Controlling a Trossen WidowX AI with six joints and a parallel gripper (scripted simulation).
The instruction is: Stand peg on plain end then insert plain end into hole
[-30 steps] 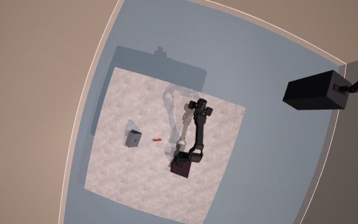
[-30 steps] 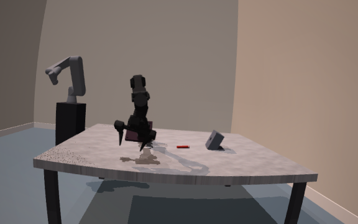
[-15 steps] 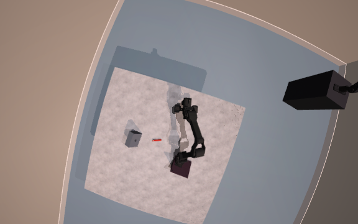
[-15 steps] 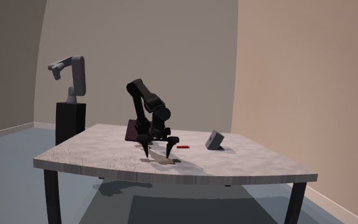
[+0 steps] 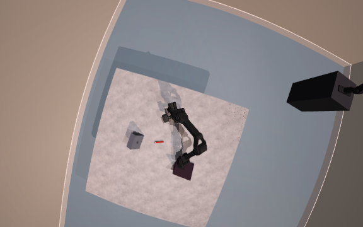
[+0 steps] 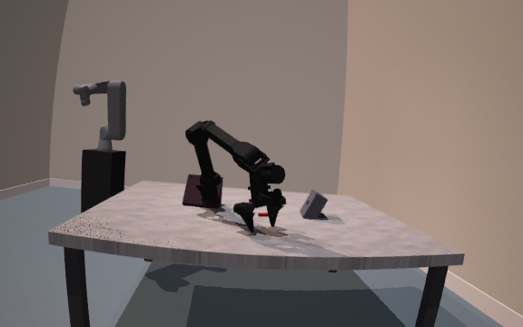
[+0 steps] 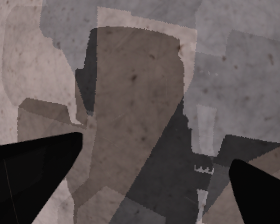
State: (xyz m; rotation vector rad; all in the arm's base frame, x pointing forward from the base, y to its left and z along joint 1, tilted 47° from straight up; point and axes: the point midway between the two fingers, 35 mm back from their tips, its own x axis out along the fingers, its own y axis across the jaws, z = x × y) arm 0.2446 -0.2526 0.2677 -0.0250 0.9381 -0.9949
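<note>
My gripper tip is 2 cm short of the red peg and 29 cm to the right of it. Round my gripper tip: sloped panel: 20 cm ahead, 35 cm to the left, 4 cm above.
</note>
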